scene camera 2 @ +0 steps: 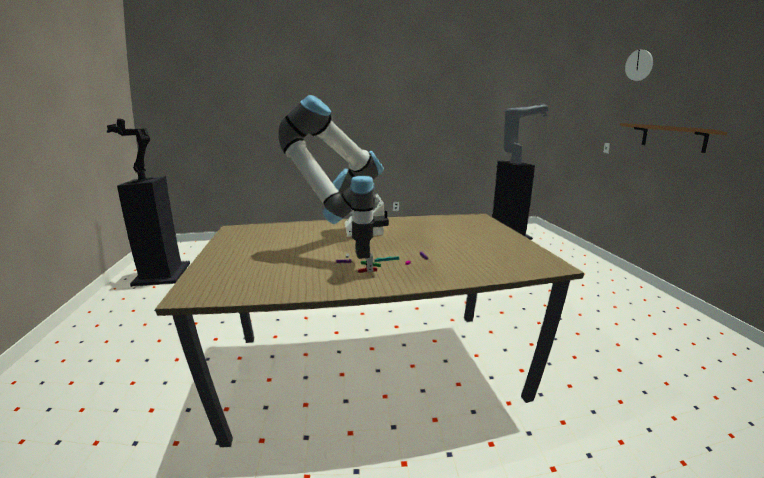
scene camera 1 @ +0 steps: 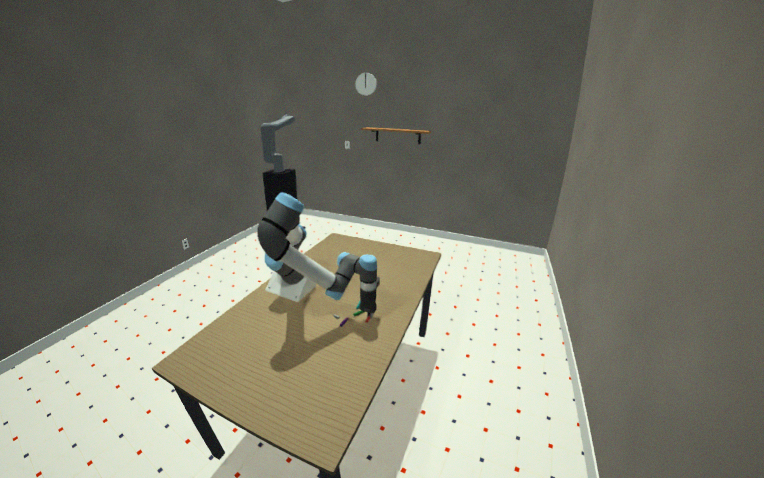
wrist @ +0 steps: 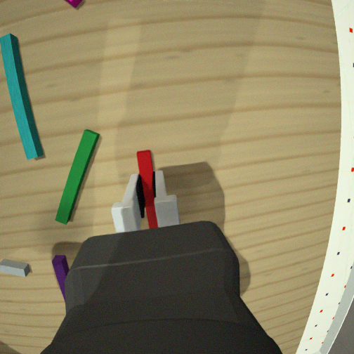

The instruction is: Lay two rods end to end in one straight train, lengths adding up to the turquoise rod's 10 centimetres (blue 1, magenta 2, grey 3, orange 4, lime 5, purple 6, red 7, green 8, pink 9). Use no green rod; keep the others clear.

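Places are measured from the arm's base along level axes (x left, y back, z up), in metres.
Pixels of known places: gripper, fingertip midpoint: (scene camera 2: 369, 270) (scene camera 1: 370, 316); arm's base, link origin: (scene camera 1: 294, 271).
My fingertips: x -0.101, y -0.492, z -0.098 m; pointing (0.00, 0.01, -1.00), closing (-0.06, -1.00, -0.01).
Observation:
For each thing: its middle in the pictures, then the offset to it from my fingertips. Level surfaces: height alone.
- red rod, body centre: (scene camera 2: 367, 269) dz +0.001, dx -0.007, dy +0.000 m
- turquoise rod, body centre: (scene camera 2: 387, 259) dz +0.000, dx +0.091, dy +0.087 m
- green rod, body centre: (scene camera 1: 360, 312) dz +0.000, dx +0.017, dy +0.057 m
- magenta rod, body centre: (scene camera 2: 407, 262) dz +0.000, dx +0.161, dy +0.033 m
- grey rod, body centre: (scene camera 1: 336, 316) dz +0.000, dx -0.058, dy +0.156 m
- table, surface height: dz -0.005 m
My gripper (scene camera 1: 369, 316) (scene camera 2: 369, 267) (wrist: 148, 185) is shut on the red rod (scene camera 2: 361, 270) (wrist: 144, 161), whose far end sticks out past the fingertips. The rod is low over the table; I cannot tell if it touches the top. The turquoise rod (scene camera 2: 388, 259) (wrist: 21, 100) lies to the left in the wrist view. The green rod (scene camera 1: 358, 312) (wrist: 77, 177) lies between turquoise and red, apart from both. A magenta rod (scene camera 2: 407, 262) (wrist: 74, 2) is cut off at the wrist view's top edge. A grey rod (scene camera 1: 336, 316) (wrist: 15, 268) lies lower left.
One purple rod (scene camera 1: 343, 322) (scene camera 2: 343, 261) (wrist: 60, 269) lies near the grey rod, partly hidden by the gripper body in the wrist view. Another purple rod (scene camera 2: 423, 255) lies beyond the magenta one. The table (scene camera 1: 270, 388) (scene camera 2: 225, 281) has its long edge on the gripper's side.

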